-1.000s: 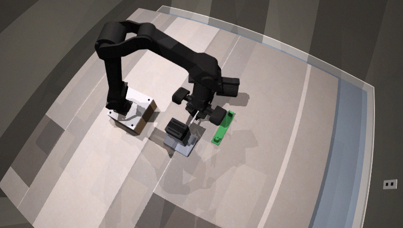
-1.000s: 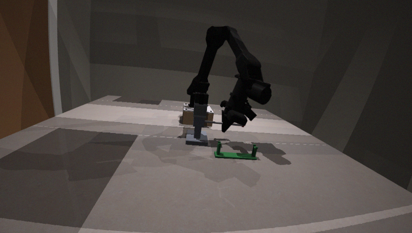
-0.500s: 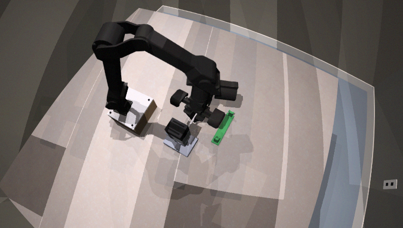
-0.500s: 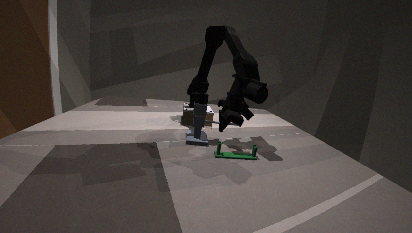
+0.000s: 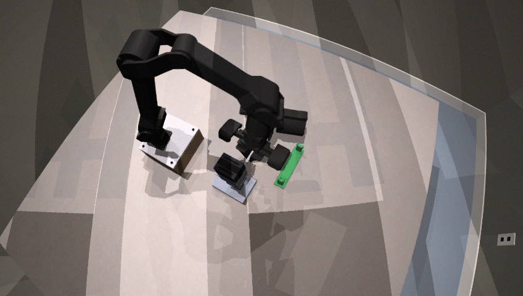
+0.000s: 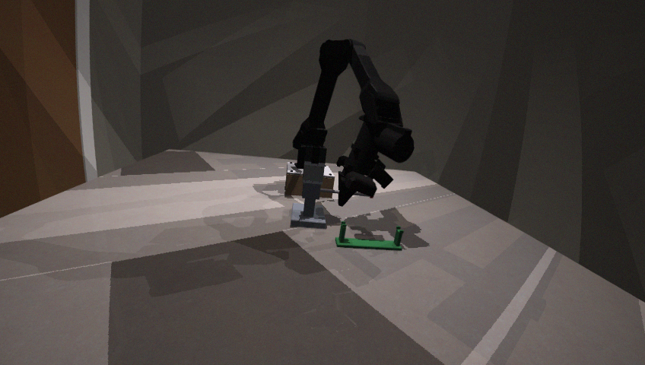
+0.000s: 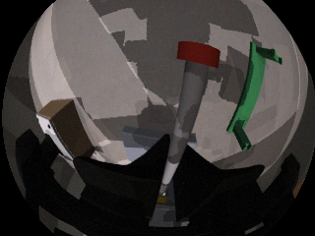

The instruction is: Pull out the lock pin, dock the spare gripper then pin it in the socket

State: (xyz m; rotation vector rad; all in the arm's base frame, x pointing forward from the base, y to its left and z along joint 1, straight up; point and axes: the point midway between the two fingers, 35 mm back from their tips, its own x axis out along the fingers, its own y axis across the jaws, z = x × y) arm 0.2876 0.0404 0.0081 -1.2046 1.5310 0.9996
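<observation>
The grey mount lies 2 cm behind my gripper tip, 7 cm to the right of it and 1 cm above it. Also, from my gripper tip: green cradle 11 cm ahead, 3 cm to the left, 2 cm below; then spare gripper 1 cm behind, 7 cm to the right, 8 cm above.
</observation>
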